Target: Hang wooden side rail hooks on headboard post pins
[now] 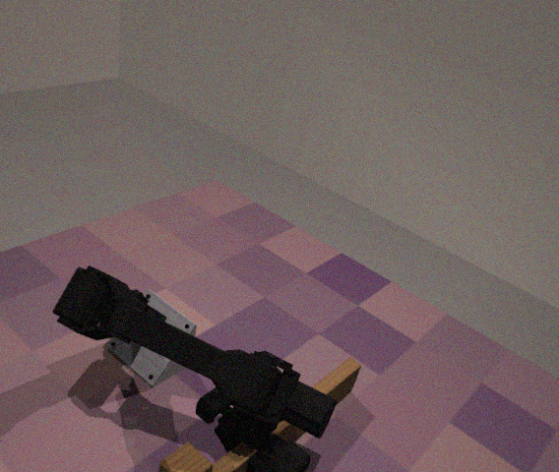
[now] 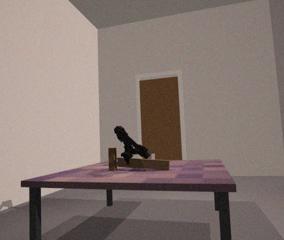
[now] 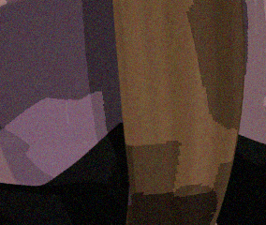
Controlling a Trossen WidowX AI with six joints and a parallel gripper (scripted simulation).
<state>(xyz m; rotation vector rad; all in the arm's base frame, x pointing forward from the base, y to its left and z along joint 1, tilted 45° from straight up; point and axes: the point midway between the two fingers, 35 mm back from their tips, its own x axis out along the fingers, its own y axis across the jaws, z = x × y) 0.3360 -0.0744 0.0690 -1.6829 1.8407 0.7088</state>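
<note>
Right now the upright headboard post is 10 mm behind my gripper tip, 130 mm to the right of it and 40 mm above it.
</note>
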